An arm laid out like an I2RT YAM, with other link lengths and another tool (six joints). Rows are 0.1 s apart.
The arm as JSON. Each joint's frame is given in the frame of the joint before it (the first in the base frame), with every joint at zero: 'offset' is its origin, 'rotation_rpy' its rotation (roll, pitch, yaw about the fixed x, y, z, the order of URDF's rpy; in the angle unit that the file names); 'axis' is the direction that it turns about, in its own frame. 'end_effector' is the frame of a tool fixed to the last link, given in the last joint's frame.
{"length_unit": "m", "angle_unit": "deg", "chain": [
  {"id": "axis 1", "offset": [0.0, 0.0, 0.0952], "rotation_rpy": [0.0, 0.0, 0.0], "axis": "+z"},
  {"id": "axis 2", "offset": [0.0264, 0.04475, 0.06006], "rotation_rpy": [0.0, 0.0, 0.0], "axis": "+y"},
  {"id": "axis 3", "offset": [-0.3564, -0.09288, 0.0], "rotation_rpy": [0.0, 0.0, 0.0], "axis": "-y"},
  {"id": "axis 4", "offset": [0.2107, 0.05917, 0.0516], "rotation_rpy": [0.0, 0.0, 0.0], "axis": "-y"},
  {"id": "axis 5", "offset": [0.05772, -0.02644, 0.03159], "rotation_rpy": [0.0, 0.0, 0.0], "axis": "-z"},
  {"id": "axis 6", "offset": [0.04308, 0.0, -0.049], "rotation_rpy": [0.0, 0.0, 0.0], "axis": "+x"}
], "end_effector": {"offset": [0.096, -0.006, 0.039], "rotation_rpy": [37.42, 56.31, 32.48]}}
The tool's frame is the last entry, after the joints.
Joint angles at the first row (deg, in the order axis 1, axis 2, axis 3, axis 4, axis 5, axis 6):
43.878, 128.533, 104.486, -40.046, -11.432, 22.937
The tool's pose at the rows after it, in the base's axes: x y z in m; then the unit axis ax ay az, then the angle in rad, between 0 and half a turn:
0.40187, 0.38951, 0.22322, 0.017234, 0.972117, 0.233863, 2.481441
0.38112, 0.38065, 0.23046, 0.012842, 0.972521, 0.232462, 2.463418
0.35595, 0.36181, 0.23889, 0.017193, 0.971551, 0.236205, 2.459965
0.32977, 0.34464, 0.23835, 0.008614, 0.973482, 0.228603, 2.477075
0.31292, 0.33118, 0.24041, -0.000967, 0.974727, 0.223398, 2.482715
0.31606, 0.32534, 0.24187, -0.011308, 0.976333, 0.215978, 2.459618
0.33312, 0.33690, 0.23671, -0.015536, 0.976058, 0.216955, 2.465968
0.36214, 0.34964, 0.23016, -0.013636, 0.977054, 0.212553, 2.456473
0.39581, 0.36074, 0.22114, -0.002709, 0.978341, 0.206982, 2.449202
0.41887, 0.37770, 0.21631, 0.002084, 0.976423, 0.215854, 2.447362
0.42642, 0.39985, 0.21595, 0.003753, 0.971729, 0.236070, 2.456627
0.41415, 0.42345, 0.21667, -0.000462, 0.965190, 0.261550, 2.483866
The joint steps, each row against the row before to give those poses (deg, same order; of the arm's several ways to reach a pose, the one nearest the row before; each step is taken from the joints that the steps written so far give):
1.235, -0.324, -0.622, -0.206, 0.573, 0.506
1.304, -4.181, -6.601, 3.061, 1.409, 0.615
0.724, -5.651, -8.564, 3.579, 0.223, 1.096
0.961, -4.210, -6.900, 1.335, 0.179, 0.081
0.500, -3.072, -4.190, 0.284, 0.293, -0.525
-0.511, -0.414, -0.327, -0.197, 1.279, -1.682
-0.908, 3.461, 4.419, -1.341, -0.730, -1.266
-1.481, 4.929, 6.908, -2.106, 0.134, -1.182
-1.768, 5.628, 8.239, -2.707, 0.043, -0.452
-0.603, 4.746, 7.879, -2.339, -0.856, -0.089
0.726, 3.208, 6.004, -1.432, -1.639, 0.825
2.028, 0.929, 1.588, 0.615, -2.202, 1.486

